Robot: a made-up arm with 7 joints. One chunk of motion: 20 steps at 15 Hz.
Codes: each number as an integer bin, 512 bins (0 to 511) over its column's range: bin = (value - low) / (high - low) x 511, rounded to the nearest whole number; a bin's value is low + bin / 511 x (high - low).
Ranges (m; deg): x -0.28..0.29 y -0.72..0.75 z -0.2..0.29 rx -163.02..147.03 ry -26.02..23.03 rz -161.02..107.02
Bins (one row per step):
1: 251 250 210 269 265 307
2: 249 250 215 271 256 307
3: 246 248 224 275 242 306
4: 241 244 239 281 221 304
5: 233 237 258 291 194 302
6: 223 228 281 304 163 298
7: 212 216 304 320 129 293
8: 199 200 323 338 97 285
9: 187 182 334 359 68 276
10: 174 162 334 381 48 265
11: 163 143 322 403 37 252
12: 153 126 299 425 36 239
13: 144 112 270 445 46 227
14: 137 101 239 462 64 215
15: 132 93 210 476 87 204
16: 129 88 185 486 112 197
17: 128 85 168 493 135 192
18: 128 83 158 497 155 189
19: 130 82 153 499 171 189
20: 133 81 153 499 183 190
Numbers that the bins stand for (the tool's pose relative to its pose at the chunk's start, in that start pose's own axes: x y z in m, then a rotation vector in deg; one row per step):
1: 0.0000 -0.0008 0.0014 0.20 -0.58 0.01
2: -0.0023 -0.0008 0.0062 1.41 -1.45 0.01
3: -0.0056 -0.0066 0.0148 3.84 -2.79 -0.51
4: -0.0112 -0.0181 0.0292 7.48 -4.81 -1.56
5: -0.0201 -0.0382 0.0474 13.54 -7.40 -2.61
6: -0.0313 -0.0641 0.0695 21.43 -10.37 -4.71
7: -0.0435 -0.0986 0.0915 31.14 -13.64 -7.33
8: -0.0580 -0.1447 0.1097 42.06 -16.71 -11.53
9: -0.0714 -0.1964 0.1203 54.80 -19.49 -16.25
10: -0.0859 -0.2540 0.1203 68.15 -21.41 -22.02
11: -0.0982 -0.3086 0.1088 81.50 -22.47 -28.84
12: -0.1093 -0.3575 0.0867 94.85 -22.56 -35.65
13: -0.1194 -0.3978 0.0589 106.98 -21.60 -41.95
14: -0.1272 -0.4295 0.0292 117.30 -19.88 -48.24
15: -0.1328 -0.4525 0.0014 125.79 -17.67 -54.01
16: -0.1361 -0.4668 -0.0226 131.86 -15.27 -57.69
17: -0.1372 -0.4755 -0.0389 136.11 -13.06 -60.31
18: -0.1372 -0.4812 -0.0485 138.54 -11.14 -61.88
19: -0.1350 -0.4841 -0.0533 139.75 -9.61 -61.88
20: -0.1316 -0.4870 -0.0533 139.75 -8.45 -61.36

